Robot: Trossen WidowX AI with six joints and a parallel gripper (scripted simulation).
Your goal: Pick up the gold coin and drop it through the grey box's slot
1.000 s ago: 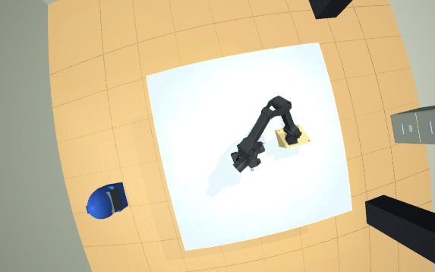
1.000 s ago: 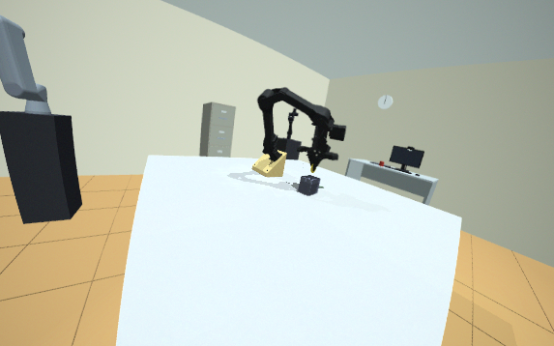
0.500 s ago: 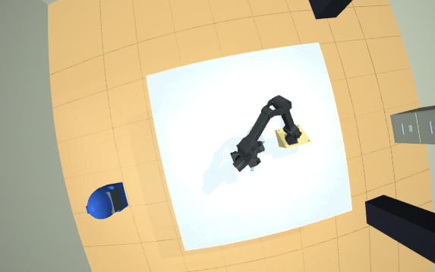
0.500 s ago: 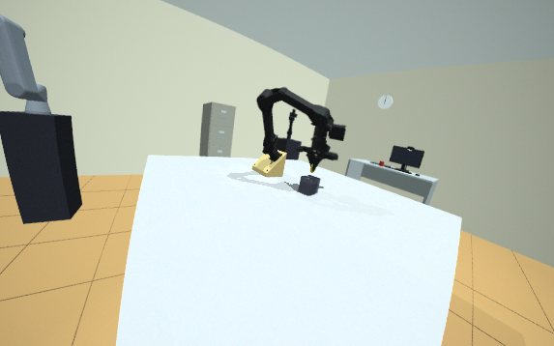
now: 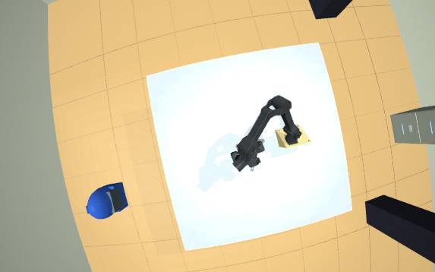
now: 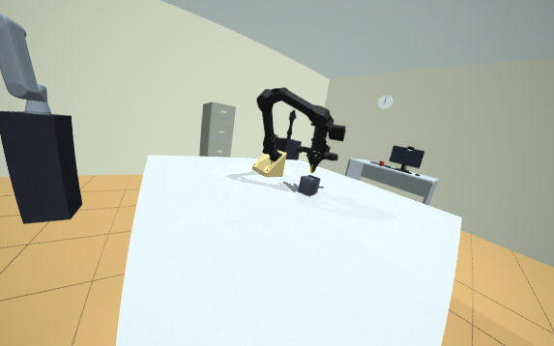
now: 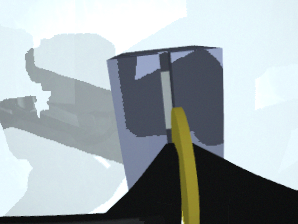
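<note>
Right now my gripper tip is 10 mm below the gold coin.
</note>
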